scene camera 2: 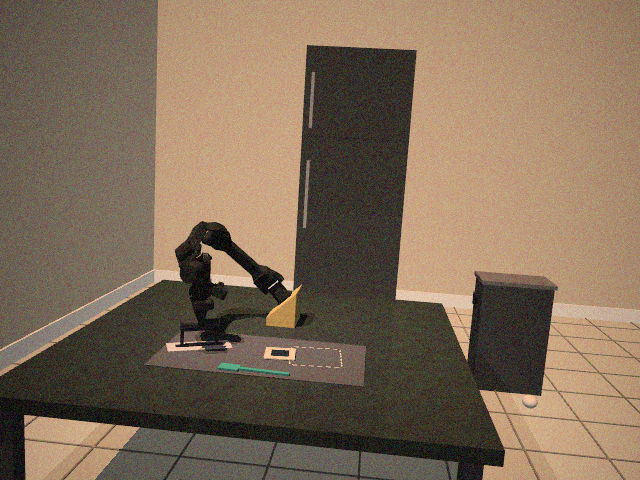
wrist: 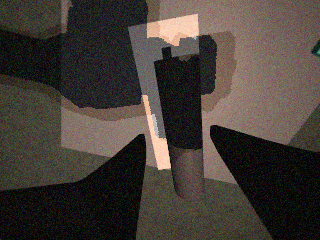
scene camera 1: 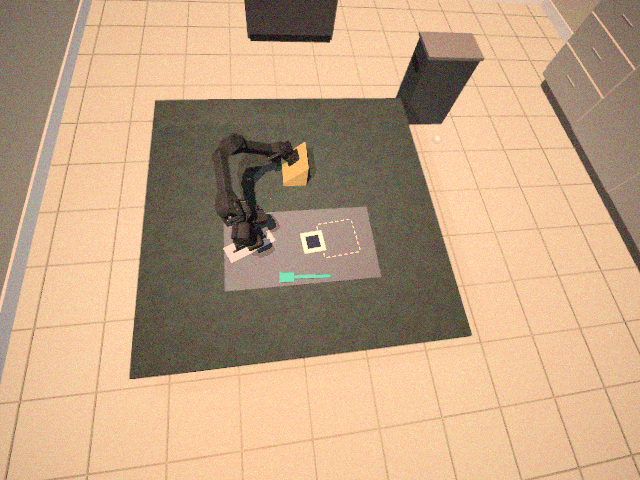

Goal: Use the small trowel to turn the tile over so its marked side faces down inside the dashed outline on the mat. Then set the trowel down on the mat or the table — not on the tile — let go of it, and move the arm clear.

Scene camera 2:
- my gripper: 200, 322
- grey mat: 248, 351
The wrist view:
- my gripper: 177, 134
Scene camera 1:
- grey mat: 260, 269
